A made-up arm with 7 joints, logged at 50 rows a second.
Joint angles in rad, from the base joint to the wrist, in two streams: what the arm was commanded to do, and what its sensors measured. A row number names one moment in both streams.
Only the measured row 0 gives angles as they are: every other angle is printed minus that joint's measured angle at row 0.
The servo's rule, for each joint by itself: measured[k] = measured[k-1] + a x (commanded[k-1-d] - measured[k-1]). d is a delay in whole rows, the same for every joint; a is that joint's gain. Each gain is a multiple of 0.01, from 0.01 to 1. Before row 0 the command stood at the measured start. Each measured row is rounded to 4 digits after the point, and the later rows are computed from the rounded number. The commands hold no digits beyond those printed.
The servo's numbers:
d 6
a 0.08 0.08 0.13 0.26 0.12 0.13 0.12
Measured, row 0:
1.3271 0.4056 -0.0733 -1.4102 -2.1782 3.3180 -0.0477
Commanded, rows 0 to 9:
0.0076 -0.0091 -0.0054 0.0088 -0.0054 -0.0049 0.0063
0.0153 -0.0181 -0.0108 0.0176 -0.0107 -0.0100 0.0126
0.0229 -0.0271 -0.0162 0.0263 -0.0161 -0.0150 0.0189
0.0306 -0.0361 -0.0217 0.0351 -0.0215 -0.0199 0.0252
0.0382 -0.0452 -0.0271 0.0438 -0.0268 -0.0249 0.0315
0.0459 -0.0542 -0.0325 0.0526 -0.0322 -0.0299 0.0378
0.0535 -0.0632 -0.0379 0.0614 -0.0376 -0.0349 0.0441
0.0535 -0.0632 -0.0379 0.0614 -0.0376 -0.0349 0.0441
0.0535 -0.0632 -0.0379 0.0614 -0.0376 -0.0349 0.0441
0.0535 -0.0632 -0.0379 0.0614 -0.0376 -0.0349 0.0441
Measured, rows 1 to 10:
0.0000 0.0000 0.0000 0.0000 0.0000 0.0000 0.0000
0.0000 0.0000 0.0000 0.0000 0.0000 0.0000 0.0000
0.0000 0.0000 0.0000 0.0000 0.0000 0.0000 0.0000
0.0000 0.0000 0.0000 0.0000 0.0000 0.0000 0.0000
0.0000 0.0000 0.0000 0.0000 0.0000 0.0000 0.0000
0.0000 0.0000 0.0000 0.0000 0.0000 0.0000 0.0000
0.0006 -0.0007 -0.0007 0.0023 -0.0006 -0.0006 0.0008
0.0018 -0.0021 -0.0020 0.0063 -0.0018 -0.0018 0.0022
0.0035 -0.0041 -0.0038 0.0115 -0.0035 -0.0035 0.0042
0.0057 -0.0067 -0.0061 0.0176 -0.0057 -0.0056 0.0067

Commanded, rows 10 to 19:
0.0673 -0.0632 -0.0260 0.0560 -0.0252 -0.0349 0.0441
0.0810 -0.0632 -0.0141 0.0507 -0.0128 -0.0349 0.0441
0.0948 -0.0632 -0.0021 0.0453 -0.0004 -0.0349 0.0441
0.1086 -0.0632 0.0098 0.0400 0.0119 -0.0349 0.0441
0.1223 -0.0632 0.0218 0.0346 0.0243 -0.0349 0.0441
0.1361 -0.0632 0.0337 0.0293 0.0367 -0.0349 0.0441
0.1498 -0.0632 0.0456 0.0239 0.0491 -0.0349 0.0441
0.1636 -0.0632 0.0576 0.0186 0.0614 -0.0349 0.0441
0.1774 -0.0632 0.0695 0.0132 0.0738 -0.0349 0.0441
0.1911 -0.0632 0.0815 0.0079 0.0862 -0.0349 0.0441
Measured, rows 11 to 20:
0.0083 -0.0098 -0.0088 0.0244 -0.0082 -0.0081 0.0097
0.0113 -0.0134 -0.0119 0.0317 -0.0111 -0.0109 0.0131
0.0147 -0.0174 -0.0153 0.0394 -0.0143 -0.0140 0.0168
0.0178 -0.0211 -0.0182 0.0451 -0.0171 -0.0167 0.0201
0.0207 -0.0245 -0.0208 0.0493 -0.0196 -0.0191 0.0230
0.0233 -0.0276 -0.0230 0.0524 -0.0218 -0.0212 0.0255
0.0268 -0.0304 -0.0234 0.0533 -0.0222 -0.0230 0.0277
0.0311 -0.0330 -0.0222 0.0526 -0.0211 -0.0245 0.0297
0.0362 -0.0354 -0.0196 0.0507 -0.0186 -0.0259 0.0314
0.0420 -0.0376 -0.0158 0.0479 -0.0149 -0.0271 0.0329

